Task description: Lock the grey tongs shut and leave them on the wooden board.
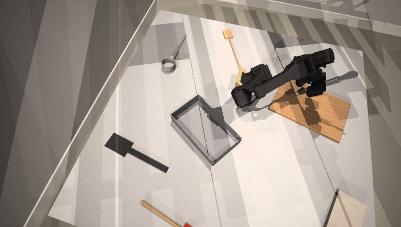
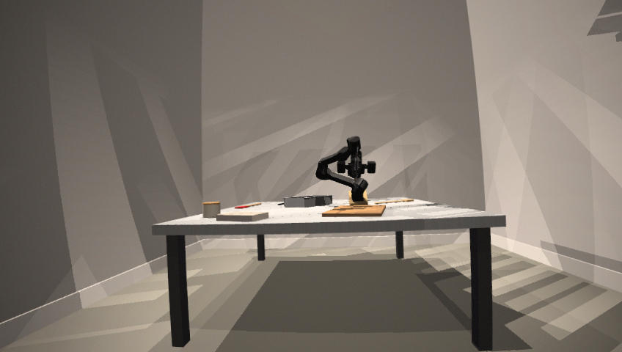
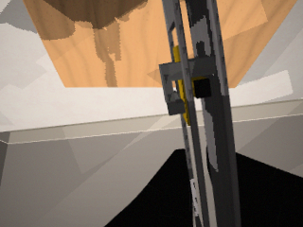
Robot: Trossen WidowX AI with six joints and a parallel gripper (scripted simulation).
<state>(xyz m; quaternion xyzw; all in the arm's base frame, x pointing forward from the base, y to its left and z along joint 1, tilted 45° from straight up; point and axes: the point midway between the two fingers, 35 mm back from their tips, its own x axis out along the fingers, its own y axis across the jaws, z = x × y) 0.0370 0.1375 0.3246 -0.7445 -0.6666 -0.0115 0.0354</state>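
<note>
Right now my gripper tip is 15 cm above the wooden board. Round my gripper tip: black spatula: 78 cm to the right, 46 cm ahead, 15 cm below; roasting tin: 48 cm to the right, 27 cm ahead, 13 cm below; beige block: 49 cm ahead, 16 cm to the left, 14 cm below.
</note>
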